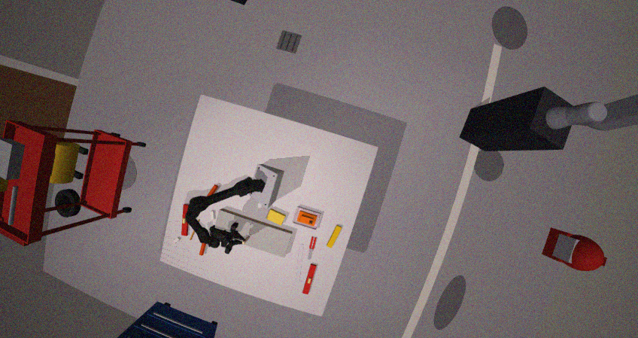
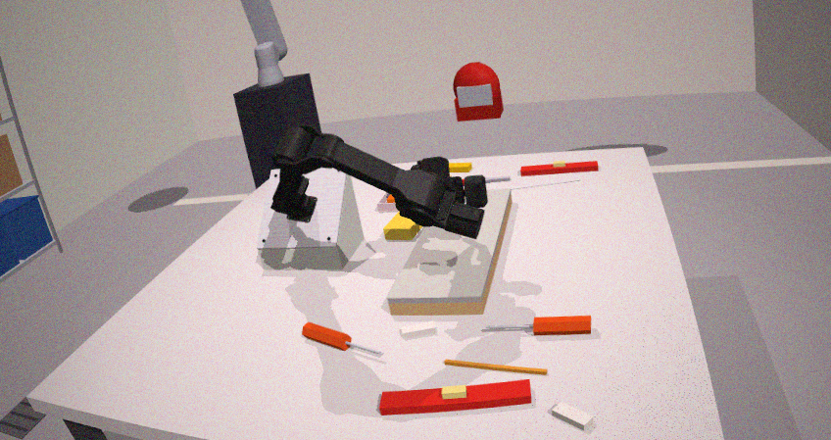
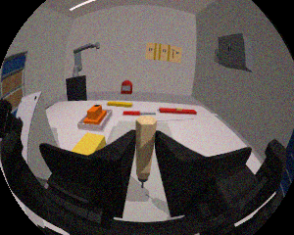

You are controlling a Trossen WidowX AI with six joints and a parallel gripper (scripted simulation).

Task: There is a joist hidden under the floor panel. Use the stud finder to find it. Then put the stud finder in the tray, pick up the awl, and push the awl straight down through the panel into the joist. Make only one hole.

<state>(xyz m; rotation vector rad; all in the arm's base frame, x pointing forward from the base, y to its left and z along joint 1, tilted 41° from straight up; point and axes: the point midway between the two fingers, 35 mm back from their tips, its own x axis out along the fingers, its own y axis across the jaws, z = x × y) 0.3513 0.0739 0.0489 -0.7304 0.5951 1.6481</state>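
The awl is 60 mm below my gripper tip. Round my gripper tip: yellow block (170 mm behind, 100 mm to the left, 150 mm below); then pink tray (260 mm behind, 290 mm to the left, 150 mm below); then stud finder (260 mm behind, 300 mm to the left, 110 mm below).
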